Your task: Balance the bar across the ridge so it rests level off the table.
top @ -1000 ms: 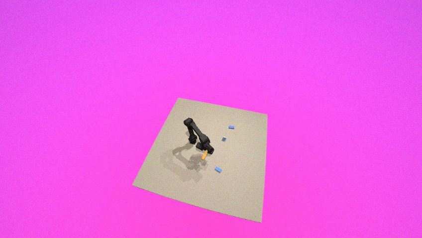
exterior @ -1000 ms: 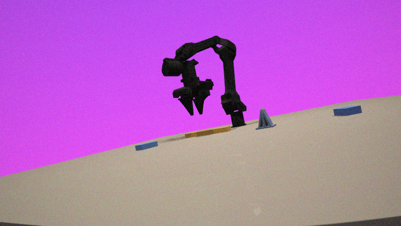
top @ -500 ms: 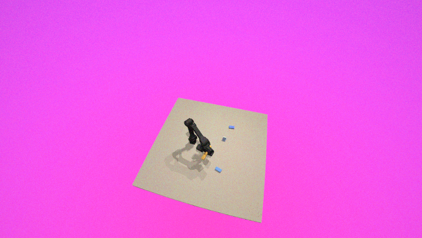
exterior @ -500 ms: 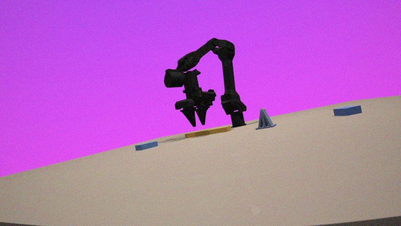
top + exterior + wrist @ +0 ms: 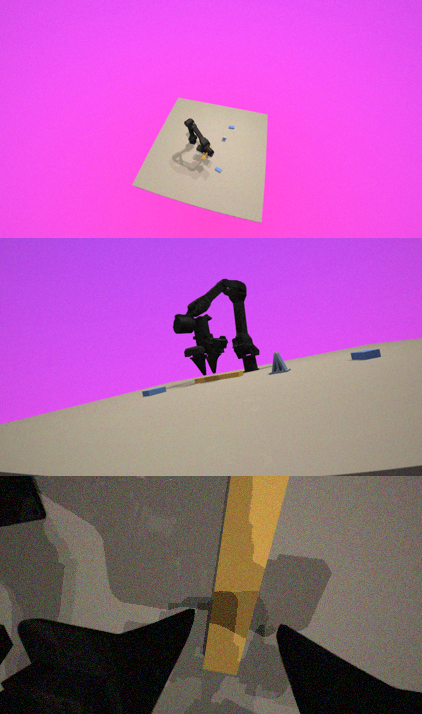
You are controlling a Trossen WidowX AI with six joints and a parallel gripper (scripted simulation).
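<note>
My gripper tip is 30 mm to the right of the bar and 20 mm above it. From my gripper tip the other things lie so: grey-blue ridge: 250 mm to the left, 160 mm ahead; then blue block: 440 mm to the left, 220 mm ahead, 20 mm below.
</note>
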